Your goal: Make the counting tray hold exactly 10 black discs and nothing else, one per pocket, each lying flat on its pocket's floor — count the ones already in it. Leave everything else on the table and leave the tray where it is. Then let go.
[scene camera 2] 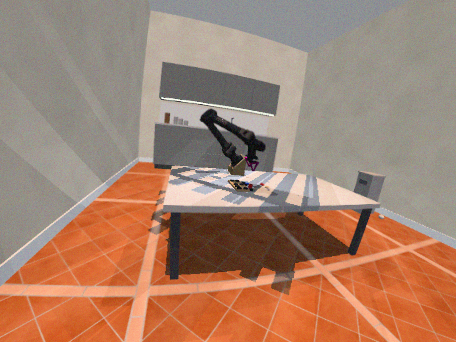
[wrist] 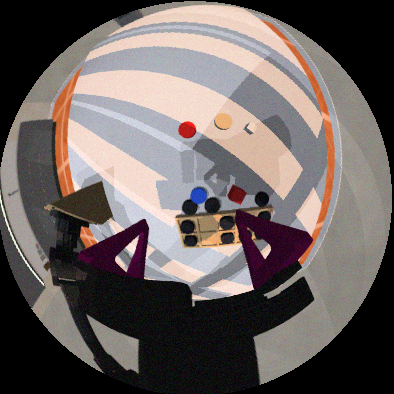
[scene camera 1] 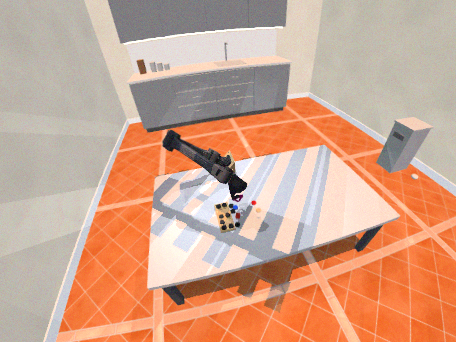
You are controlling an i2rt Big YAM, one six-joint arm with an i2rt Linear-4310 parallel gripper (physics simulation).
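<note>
The tan counting tray (scene camera 1: 223,211) (wrist: 208,223) lies on the table with black discs in several pockets; both pockets of its second column from the left in the wrist view are empty. The right finger hides part of the tray there. Three loose black discs lie beside its long side: one at the left (wrist: 189,207), another (scene camera 1: 233,211) (wrist: 212,204) near it, and a third (scene camera 1: 237,224) (wrist: 261,198) at the right. A blue disc (scene camera 1: 235,207) (wrist: 198,195) lies by the first two. My gripper (scene camera 1: 238,198) (scene camera 2: 252,164) (wrist: 190,219) is open and empty, above the table.
A dark red cube (scene camera 1: 238,216) (wrist: 237,194) lies between the loose black discs. Farther from the tray are a red disc (scene camera 1: 253,203) (wrist: 187,129), a tan disc (scene camera 1: 258,210) (wrist: 223,121) and a small white block (wrist: 251,128). The brown arm mount (scene camera 2: 237,166) (wrist: 85,202) stands at the table's edge.
</note>
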